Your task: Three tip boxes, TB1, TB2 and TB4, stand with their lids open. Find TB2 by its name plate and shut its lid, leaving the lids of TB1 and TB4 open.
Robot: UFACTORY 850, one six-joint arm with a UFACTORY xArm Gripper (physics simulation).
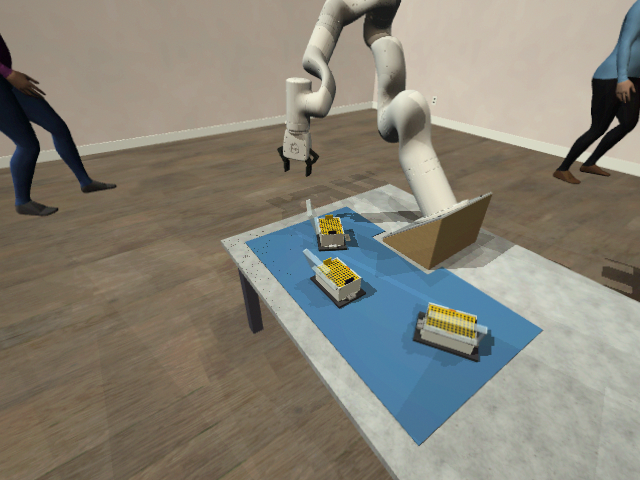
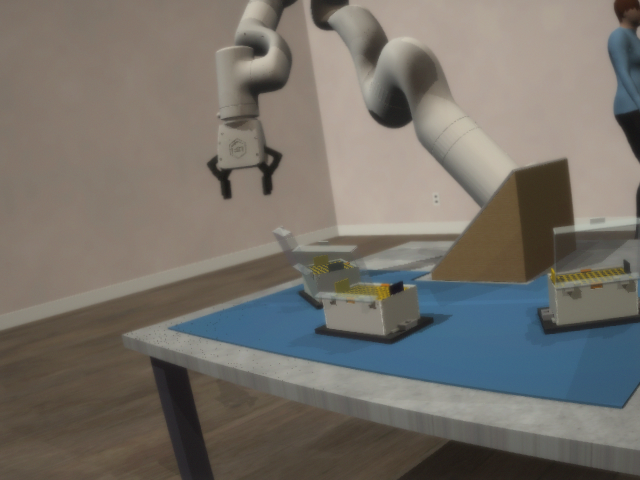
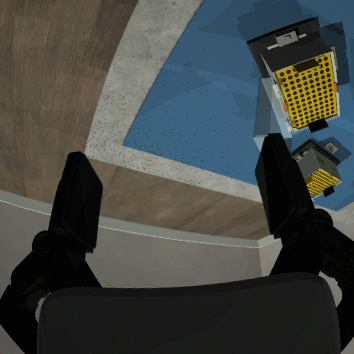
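Three white tip boxes with yellow racks have clear lids standing open. The far box [image 1: 331,239] [image 2: 321,284] [image 3: 307,90] has its lid [image 1: 309,209] [image 2: 284,238] [image 3: 270,112] up. The middle box [image 1: 338,283] [image 2: 356,316] [image 3: 321,175] has its lid [image 1: 311,256] tilted back on the left. The third box [image 1: 447,341] [image 2: 594,303] stands at the right; its lid [image 2: 589,250] is raised. The name plates are too small or hidden to read, so I cannot tell which is TB2. My gripper [image 1: 297,172] [image 2: 246,195] [image 3: 175,159] is open and empty, high above and beyond the far box.
The boxes stand on dark bases on a blue mat [image 1: 372,361] [image 2: 465,356] [image 3: 190,120], on a grey table [image 1: 542,413] [image 2: 289,377] [image 3: 115,115]. A wooden wedge mount [image 1: 444,240] [image 2: 542,227] carries the arm. Two people stand beyond the table.
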